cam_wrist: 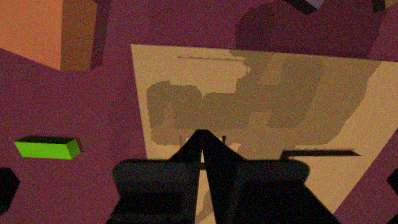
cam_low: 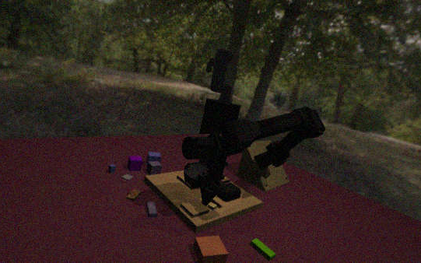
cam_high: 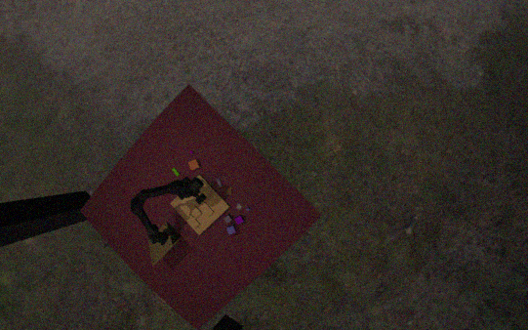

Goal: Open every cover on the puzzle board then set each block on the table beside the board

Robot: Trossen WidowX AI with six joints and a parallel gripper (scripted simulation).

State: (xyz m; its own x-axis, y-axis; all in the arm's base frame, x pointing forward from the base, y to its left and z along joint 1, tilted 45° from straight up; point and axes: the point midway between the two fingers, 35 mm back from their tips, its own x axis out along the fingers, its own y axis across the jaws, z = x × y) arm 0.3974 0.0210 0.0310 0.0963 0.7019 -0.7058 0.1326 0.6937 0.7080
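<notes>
The grey bar is 12 cm ahead of my gripper tip, 9 cm to the right of it and 2 cm below it. Round my gripper tip: green bar: 19 cm to the left, 2 cm below, 1 cm behind; then orange block: 12 cm to the left, 11 cm ahead, 1 cm below; then flat orange tile: 18 cm to the right, 12 cm ahead, 2 cm below.
</notes>
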